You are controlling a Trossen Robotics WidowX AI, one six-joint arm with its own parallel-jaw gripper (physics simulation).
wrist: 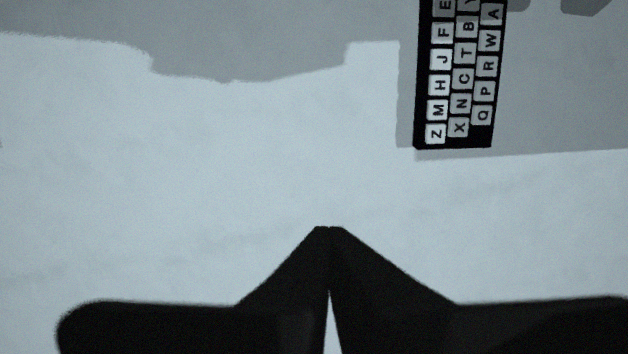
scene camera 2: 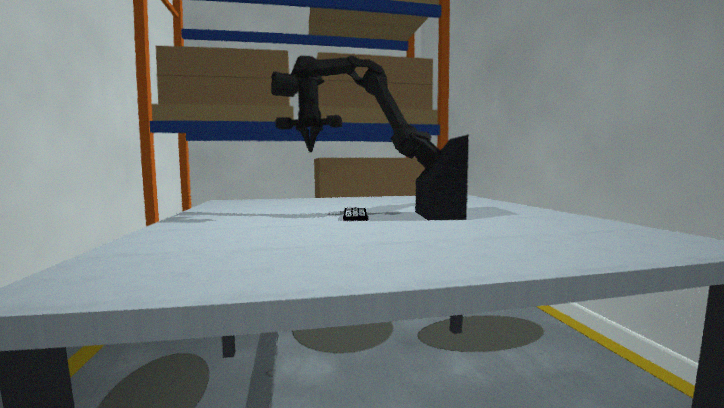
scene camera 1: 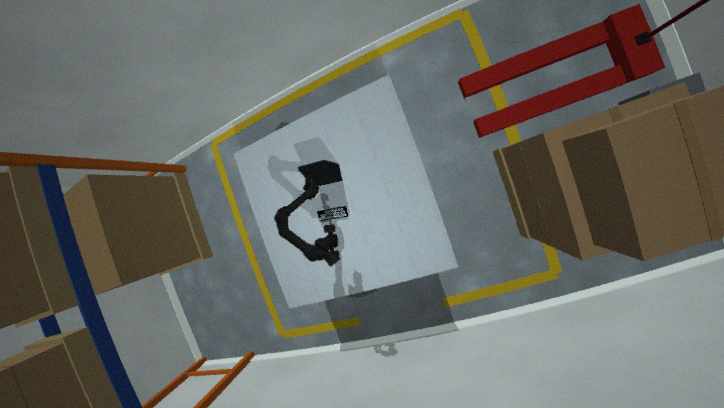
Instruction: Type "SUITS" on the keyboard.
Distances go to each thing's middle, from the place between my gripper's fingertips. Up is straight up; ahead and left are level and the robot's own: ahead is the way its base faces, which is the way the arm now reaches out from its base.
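You'd find the black keyboard point(wrist: 479, 136) 50 mm to the right of my hand, 140 mm behind it and 190 mm below it.
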